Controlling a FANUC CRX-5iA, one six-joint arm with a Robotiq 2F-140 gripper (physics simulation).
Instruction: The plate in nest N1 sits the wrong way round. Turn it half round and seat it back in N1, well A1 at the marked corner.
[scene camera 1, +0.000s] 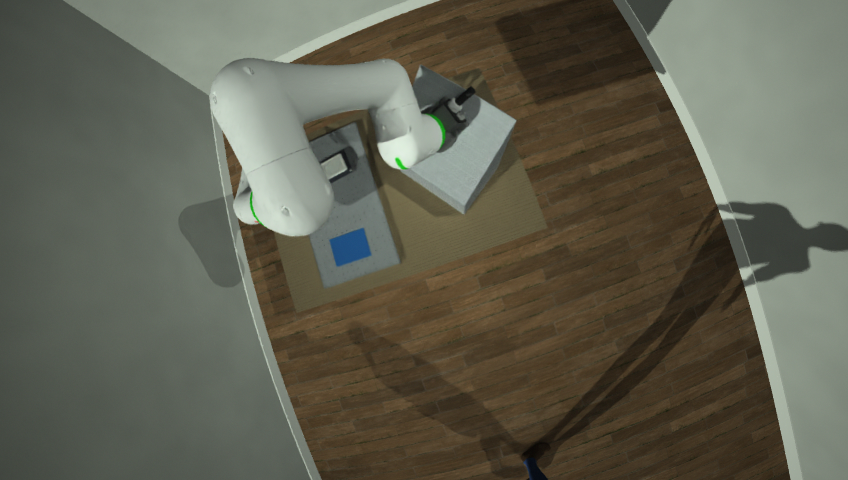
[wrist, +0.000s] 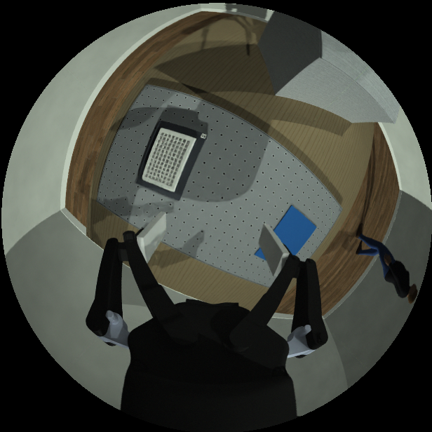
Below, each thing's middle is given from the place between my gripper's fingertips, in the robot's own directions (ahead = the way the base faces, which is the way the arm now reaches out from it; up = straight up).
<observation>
The white well plate (wrist: 169, 153) lies 4 cm behind my hand, 13 cm to the right of it and 14 cm below it. Also, from my hand: dark nest (wrist: 193, 154) (4 cm behind, 13 cm to the right, 16 cm below); blue rectangle (scene camera 1: 352, 246) (2 cm ahead, 24 cm to the left, 16 cm below).
</observation>
